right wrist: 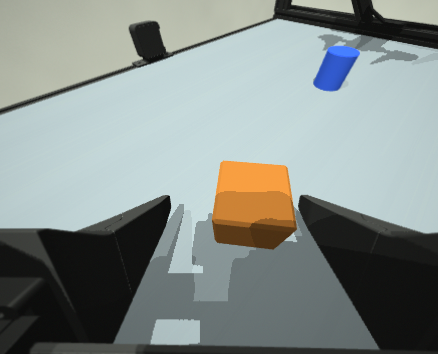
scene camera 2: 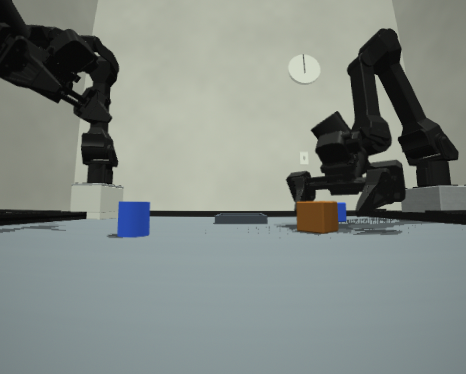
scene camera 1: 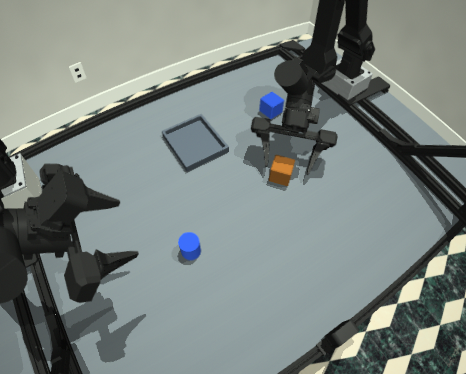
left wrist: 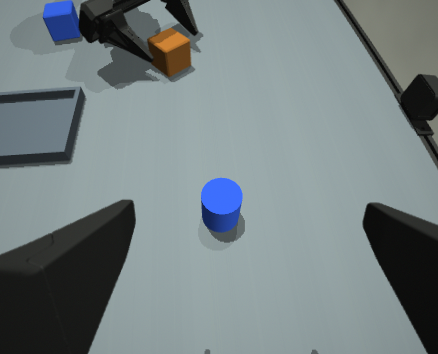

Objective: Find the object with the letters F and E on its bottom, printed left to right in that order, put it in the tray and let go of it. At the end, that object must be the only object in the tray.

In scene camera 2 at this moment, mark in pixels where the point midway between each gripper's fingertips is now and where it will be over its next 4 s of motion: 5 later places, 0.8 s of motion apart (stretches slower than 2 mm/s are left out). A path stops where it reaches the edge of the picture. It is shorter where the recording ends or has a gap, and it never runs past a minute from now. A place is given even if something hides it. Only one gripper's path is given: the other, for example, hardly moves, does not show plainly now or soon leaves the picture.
The right gripper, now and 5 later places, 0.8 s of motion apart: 323, 213; 321, 213; 321, 186; 326, 116; 304, 131; 258, 164
